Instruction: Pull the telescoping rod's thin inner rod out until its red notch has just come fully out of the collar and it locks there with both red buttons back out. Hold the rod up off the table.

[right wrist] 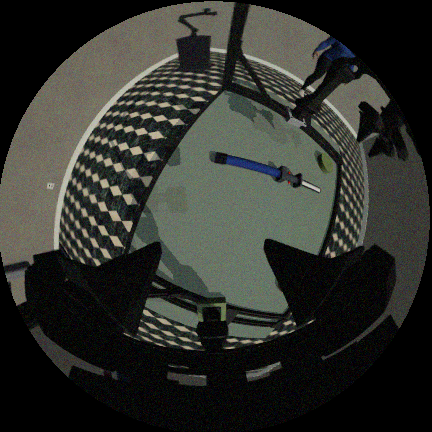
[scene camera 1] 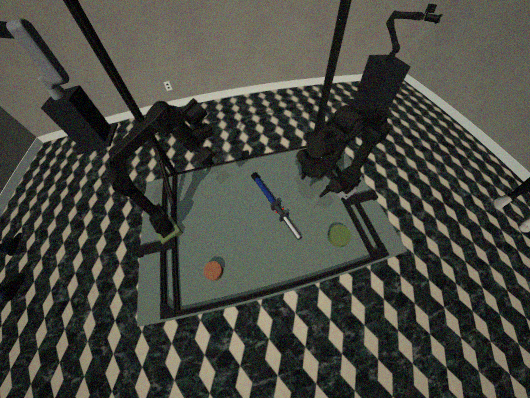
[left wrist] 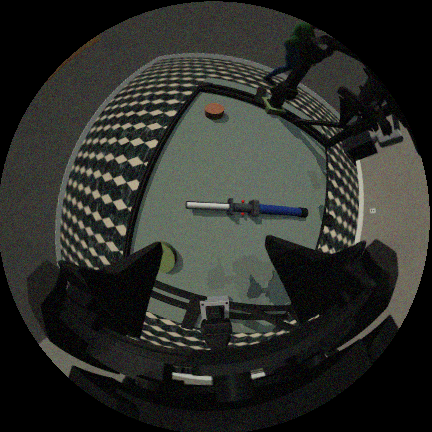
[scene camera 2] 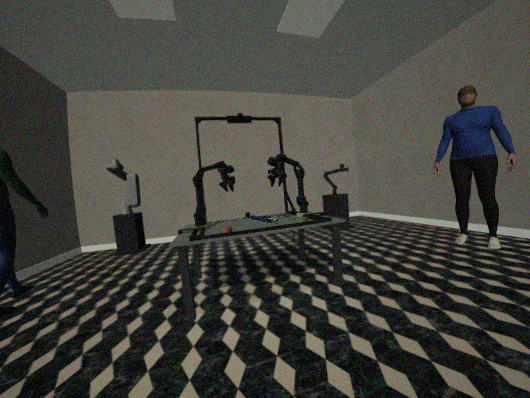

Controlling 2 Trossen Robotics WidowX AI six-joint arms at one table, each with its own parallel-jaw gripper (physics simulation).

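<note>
The telescoping rod lies flat on the table, with a blue outer tube (scene camera 1: 265,188) (left wrist: 281,210) (right wrist: 252,166), a dark grey collar (scene camera 1: 279,209) (left wrist: 243,207) and a thin white inner rod (scene camera 1: 291,227) (left wrist: 207,205) (right wrist: 310,186). Red shows on both sides of the collar in the left wrist view; no red notch can be made out on the inner rod. My left gripper (left wrist: 213,244) (scene camera 2: 276,185) is open and empty, above the table to the right of the rod in scene camera 1. My right gripper (right wrist: 212,246) (scene camera 2: 228,190) is open and empty, high up to the rod's left.
An orange disc (scene camera 1: 212,270) (left wrist: 214,109) lies near the front left in scene camera 1. A green disc (scene camera 1: 340,235) (right wrist: 326,162) lies right of the inner rod's end. Black rails (scene camera 1: 230,298) run along the table's edges, and tall dark posts (scene camera 1: 333,55) rise behind it.
</note>
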